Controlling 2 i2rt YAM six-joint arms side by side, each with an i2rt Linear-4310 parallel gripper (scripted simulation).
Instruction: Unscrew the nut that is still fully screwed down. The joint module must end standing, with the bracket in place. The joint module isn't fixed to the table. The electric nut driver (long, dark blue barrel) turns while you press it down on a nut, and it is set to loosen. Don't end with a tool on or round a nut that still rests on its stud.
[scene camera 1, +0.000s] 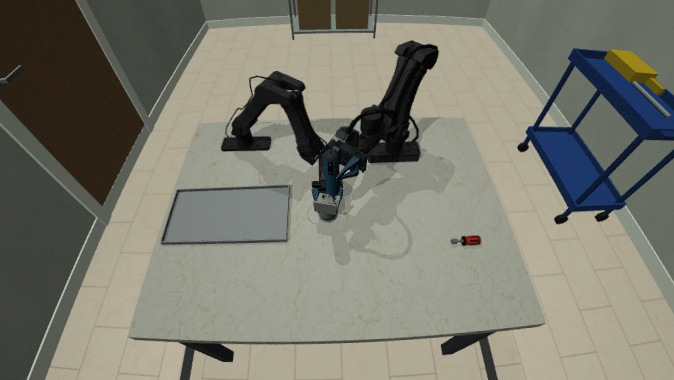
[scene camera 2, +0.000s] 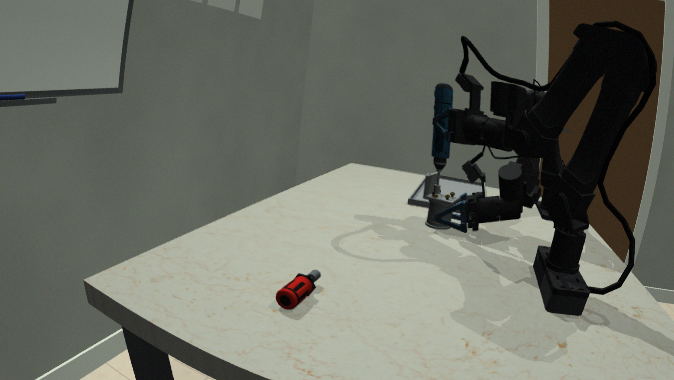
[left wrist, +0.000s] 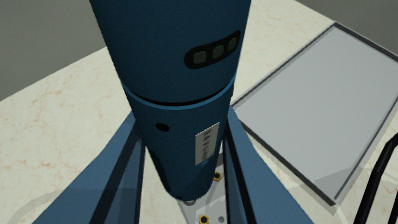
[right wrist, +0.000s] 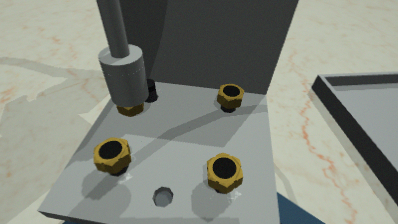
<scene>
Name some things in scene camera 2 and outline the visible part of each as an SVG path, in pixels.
My left gripper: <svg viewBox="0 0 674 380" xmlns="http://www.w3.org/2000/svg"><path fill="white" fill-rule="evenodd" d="M462 73L461 76L470 84L469 109L465 108L465 110L461 111L448 108L442 114L433 118L433 125L448 142L487 146L483 140L483 126L490 117L484 115L483 111L480 111L481 90L484 87L472 75ZM448 117L448 128L445 130L438 124L438 121Z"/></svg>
My right gripper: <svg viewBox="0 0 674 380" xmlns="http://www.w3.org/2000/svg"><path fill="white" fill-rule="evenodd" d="M476 163L472 168L481 180L482 192L475 192L472 195L462 194L460 196L461 200L456 202L456 205L435 215L436 222L467 233L467 223L468 228L472 228L472 231L478 231L479 223L500 221L500 215L496 216L496 214L500 214L500 210L496 209L496 205L499 205L499 196L485 197L485 173L482 173ZM442 217L452 213L452 219L460 221L461 218L461 224L442 219Z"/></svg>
An electric nut driver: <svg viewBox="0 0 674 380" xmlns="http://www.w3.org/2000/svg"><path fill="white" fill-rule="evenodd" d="M433 126L431 155L434 157L433 163L437 169L436 171L438 171L437 183L434 185L434 194L440 194L440 172L442 172L446 165L446 160L449 158L450 142L447 142L439 130ZM438 121L438 124L447 130L448 118ZM449 84L439 83L435 87L434 117L442 114L448 108L452 108L453 89Z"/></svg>
</scene>
